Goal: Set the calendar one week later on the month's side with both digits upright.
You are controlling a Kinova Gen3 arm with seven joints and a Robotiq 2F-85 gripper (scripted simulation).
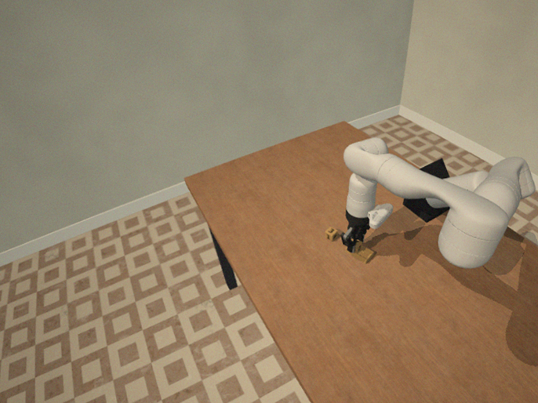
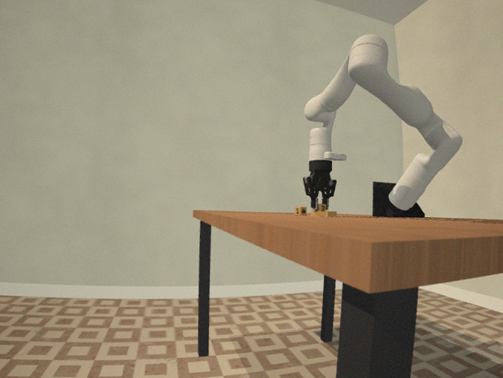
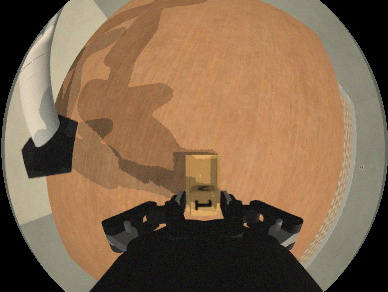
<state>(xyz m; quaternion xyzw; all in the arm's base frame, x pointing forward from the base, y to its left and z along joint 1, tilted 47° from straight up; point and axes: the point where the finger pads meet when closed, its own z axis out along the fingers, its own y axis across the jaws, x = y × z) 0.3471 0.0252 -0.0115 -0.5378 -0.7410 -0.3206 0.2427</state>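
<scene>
My gripper is now 1 cm past the tray, 2 cm to the right of it and 3 cm above it.
</scene>
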